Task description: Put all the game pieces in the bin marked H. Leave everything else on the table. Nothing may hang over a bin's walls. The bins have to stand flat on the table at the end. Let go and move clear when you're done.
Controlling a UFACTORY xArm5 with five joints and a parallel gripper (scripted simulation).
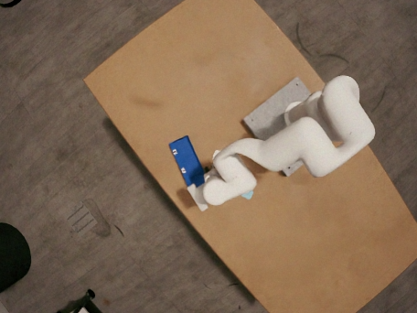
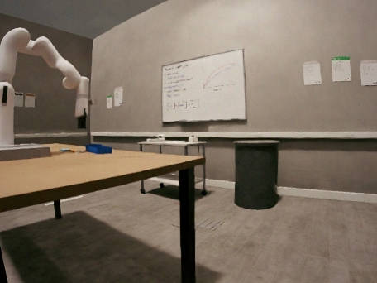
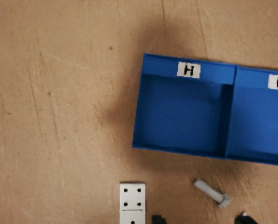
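Right now my hand is 150 mm above the tiny black piece, 80 mm to the right of it and 40 mm past it. Round my hand: orange piece: 150 mm below, 60 mm behind; then grey piece: 150 mm below, 40 mm to the right, 20 mm behind; then blue bin: 140 mm below, 100 mm to the right, 50 mm ahead.
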